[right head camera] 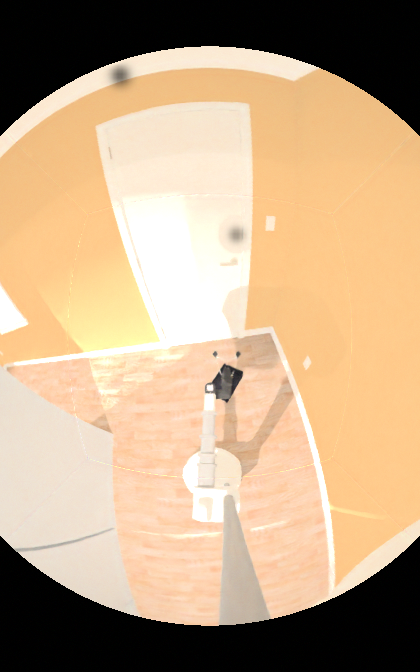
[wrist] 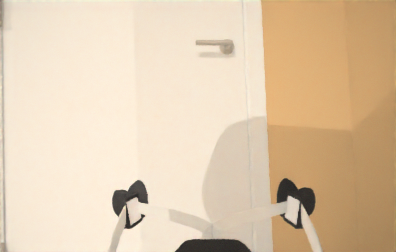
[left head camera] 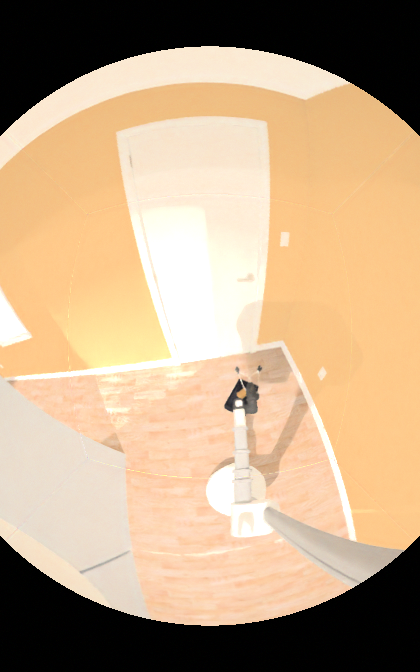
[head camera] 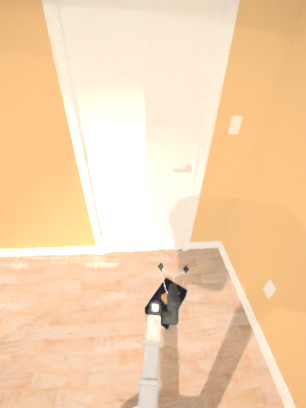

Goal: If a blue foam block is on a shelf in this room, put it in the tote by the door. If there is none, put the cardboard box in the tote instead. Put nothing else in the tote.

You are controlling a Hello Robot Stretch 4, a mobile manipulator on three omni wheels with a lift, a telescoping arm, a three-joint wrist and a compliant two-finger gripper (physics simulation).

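Note:
My gripper is open and empty, its two dark fingertips wide apart. It is raised above the floor, with the fingertips on the door side of the tote. The black tote stands on the floor near the door, partly covered by my wrist. The orange-brown cardboard box shows in part inside the tote, between the wrist parts. In the right head view the box is hidden behind the wrist. No blue foam block and no shelf show.
A white door with a lever handle is beyond the tote. An orange wall with a white baseboard runs along the right. A large grey surface is at the left.

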